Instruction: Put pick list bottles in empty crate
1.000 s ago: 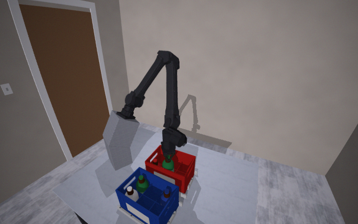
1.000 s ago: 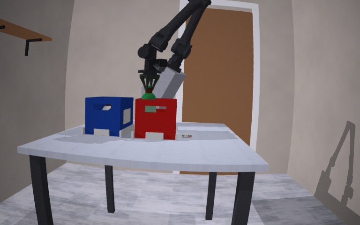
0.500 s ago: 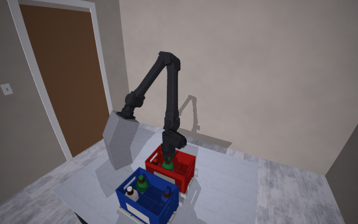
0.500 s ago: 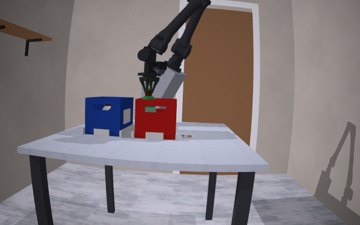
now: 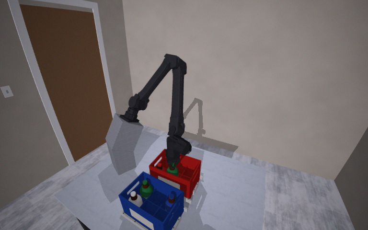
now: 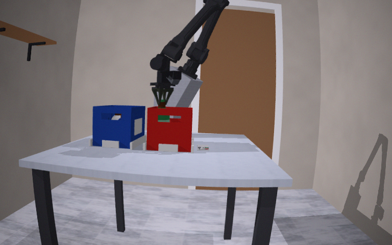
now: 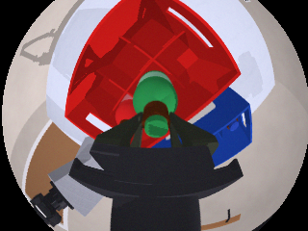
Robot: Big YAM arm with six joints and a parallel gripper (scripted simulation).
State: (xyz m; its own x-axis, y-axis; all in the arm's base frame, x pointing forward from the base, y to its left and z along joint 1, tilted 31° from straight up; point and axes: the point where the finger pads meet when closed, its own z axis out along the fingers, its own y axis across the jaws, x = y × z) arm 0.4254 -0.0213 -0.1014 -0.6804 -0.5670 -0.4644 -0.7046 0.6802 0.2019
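Now: hand 1 cm past the red crate, 5 cm to the right of it and 11 cm above it. From my hand the other things lie so: blue crate: 20 cm to the right, 11 cm below; red-label bottle: 10 cm behind, 1 cm to the right, 11 cm below; blue bottle: 9 cm ahead, 15 cm to the right, 11 cm below.
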